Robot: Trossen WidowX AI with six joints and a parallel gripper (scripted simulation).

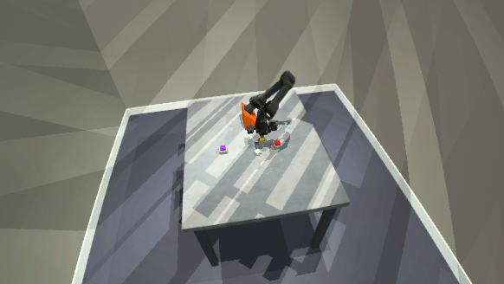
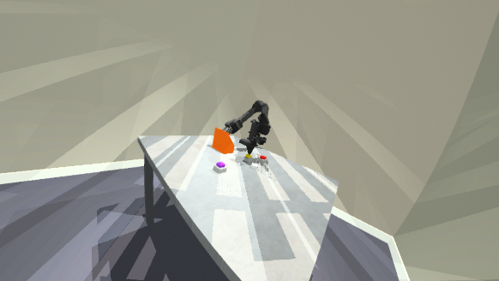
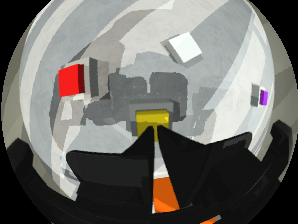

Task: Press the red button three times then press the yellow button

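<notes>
The yellow button lies 1 cm below my gripper tip. The rest, counted from my gripper tip: red button (10 cm to the left, 4 cm ahead, 1 cm below); white block (9 cm ahead, 4 cm below, 3 cm to the right); purple button (25 cm to the right, 6 cm ahead, 1 cm below).
</notes>
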